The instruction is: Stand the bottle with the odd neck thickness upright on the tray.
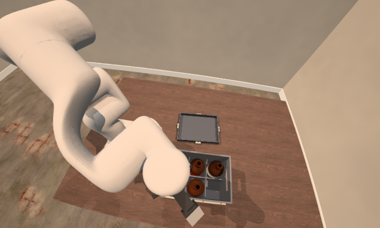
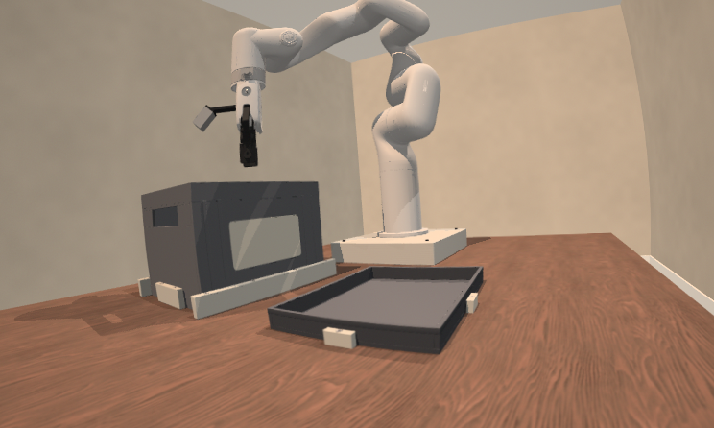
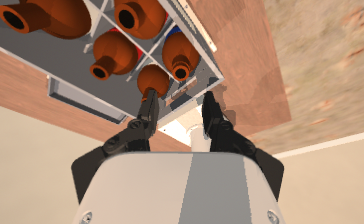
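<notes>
Right now the brown bottle is 100 mm ahead of my hand, 70 mm to the left of it and 150 mm below it. The rest, counted from my hand: dark tray 140 mm ahead, 320 mm to the left, 230 mm below; dark grey crate 100 mm ahead, 30 mm to the left, 160 mm below.
</notes>
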